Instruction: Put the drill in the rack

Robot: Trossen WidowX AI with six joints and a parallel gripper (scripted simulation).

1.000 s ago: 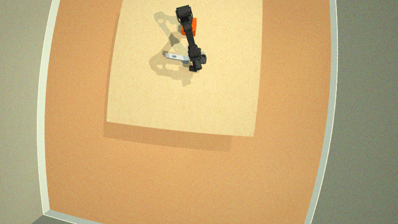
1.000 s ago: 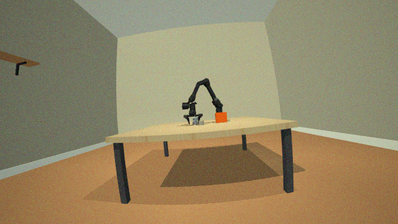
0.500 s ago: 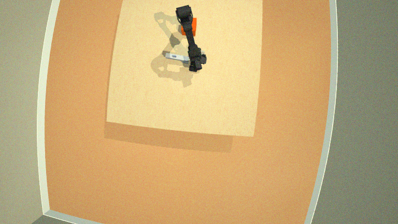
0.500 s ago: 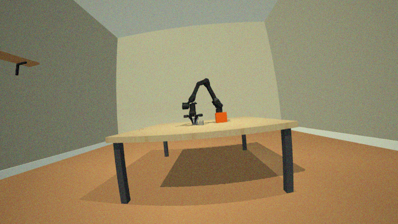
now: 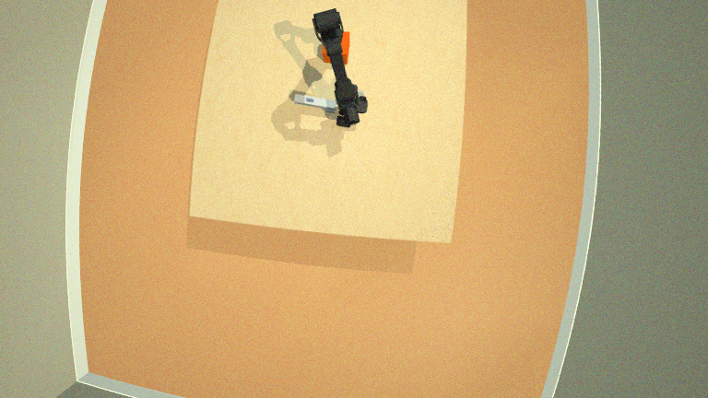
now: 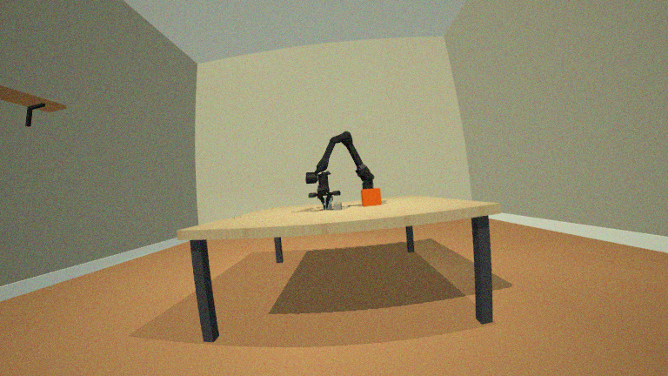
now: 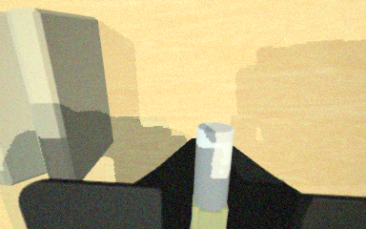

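Right now the grey block is 80 mm behind my gripper tip, 30 mm to the left of it and 10 mm above it. From my gripper tip the other things lie so: bluish-purple key: 160 mm to the right, 40 mm above, 10 mm ahead.
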